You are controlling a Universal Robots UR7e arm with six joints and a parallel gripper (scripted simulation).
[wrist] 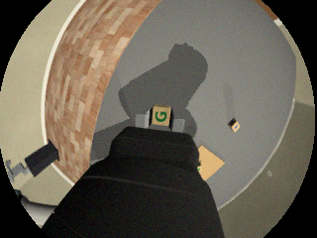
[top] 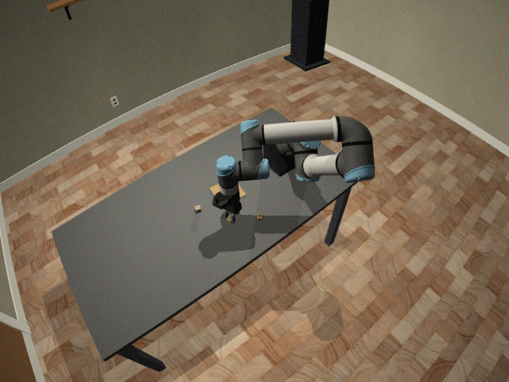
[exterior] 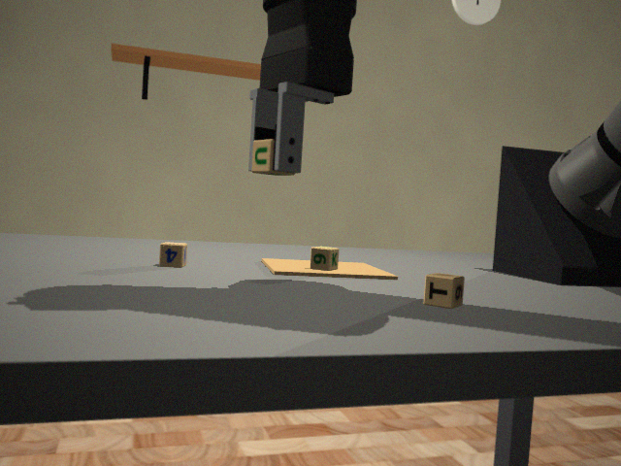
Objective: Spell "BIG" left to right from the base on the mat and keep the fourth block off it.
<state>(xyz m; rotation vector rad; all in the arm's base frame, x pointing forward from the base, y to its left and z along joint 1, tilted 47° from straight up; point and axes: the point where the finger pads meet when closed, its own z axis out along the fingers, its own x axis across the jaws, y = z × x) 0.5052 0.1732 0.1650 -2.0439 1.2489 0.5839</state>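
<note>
Now: the tan mat 110 mm behind my hand, 220 mm to the right of it and 120 mm below it. From my hand the other things lie so: T block: 150 mm behind, 10 mm to the left, 110 mm below.
</note>
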